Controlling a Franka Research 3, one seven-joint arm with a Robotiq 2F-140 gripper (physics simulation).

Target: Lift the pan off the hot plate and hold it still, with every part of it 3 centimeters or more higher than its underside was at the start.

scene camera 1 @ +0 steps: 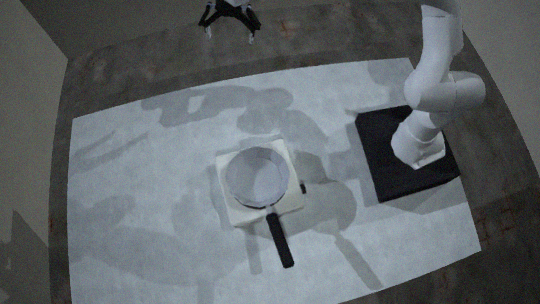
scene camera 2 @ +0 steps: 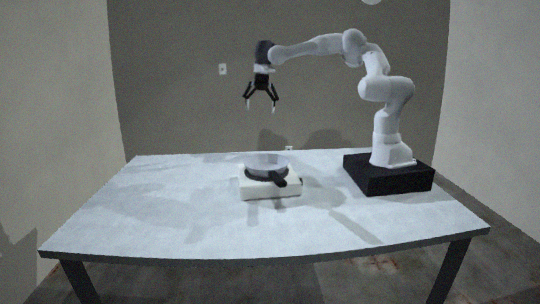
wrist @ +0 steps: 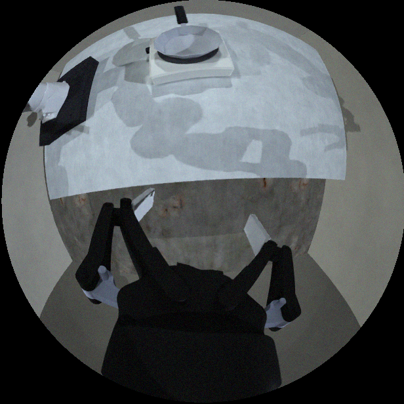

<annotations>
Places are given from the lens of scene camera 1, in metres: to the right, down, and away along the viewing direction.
cream hot plate (scene camera 1: 240, 215): -0.09, 0.19, 0.93
grey pan (scene camera 1: 257, 176): -0.04, 0.08, 0.96
</annotations>
